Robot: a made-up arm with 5 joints.
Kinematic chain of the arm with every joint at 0, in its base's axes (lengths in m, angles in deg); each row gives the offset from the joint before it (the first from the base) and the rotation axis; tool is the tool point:
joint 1: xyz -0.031 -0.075 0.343 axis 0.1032 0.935 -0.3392
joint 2: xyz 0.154 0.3 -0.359 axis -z
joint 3: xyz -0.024 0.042 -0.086 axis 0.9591 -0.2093 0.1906
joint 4: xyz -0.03 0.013 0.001 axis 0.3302 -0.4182 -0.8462
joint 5: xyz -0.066 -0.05 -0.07 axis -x
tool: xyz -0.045 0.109 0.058
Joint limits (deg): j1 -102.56..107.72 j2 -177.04..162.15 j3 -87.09..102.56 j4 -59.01..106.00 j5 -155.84..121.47
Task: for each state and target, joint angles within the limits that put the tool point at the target. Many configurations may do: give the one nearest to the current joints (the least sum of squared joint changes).
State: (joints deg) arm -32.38 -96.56 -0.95 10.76 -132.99
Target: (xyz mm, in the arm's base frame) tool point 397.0 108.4 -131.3
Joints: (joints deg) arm -20.27 -109.26 18.37 11.77 -152.82
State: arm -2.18 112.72 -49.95 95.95 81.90
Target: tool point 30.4 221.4 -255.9
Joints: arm 1.99 118.95 -72.74 97.10 88.13
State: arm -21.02 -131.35 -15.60 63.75 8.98
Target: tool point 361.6 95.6 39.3
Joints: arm -51.67 -139.01 -19.14 61.00 6.41
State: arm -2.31 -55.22 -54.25 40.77 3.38
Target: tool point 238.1 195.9 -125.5
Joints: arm -40.86 -58.75 -53.01 38.37 -3.72
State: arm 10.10 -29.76 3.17 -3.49 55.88
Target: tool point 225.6 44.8 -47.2
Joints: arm -31.51 -52.86 -27.03 -53.06 56.47
